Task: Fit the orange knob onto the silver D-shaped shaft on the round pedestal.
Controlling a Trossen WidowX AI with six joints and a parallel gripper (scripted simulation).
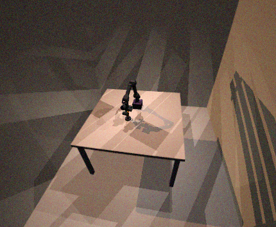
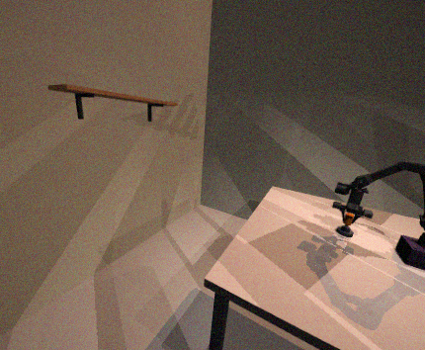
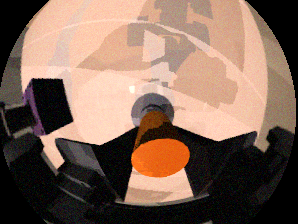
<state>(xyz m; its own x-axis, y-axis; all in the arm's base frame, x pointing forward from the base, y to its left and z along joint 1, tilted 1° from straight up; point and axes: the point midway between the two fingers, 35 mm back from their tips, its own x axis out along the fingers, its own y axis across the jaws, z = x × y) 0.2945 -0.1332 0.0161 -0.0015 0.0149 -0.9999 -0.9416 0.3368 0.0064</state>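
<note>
The orange knob lies 3 cm above my gripper tip. Round my gripper tip: round dark pedestal 4 cm below.
</note>
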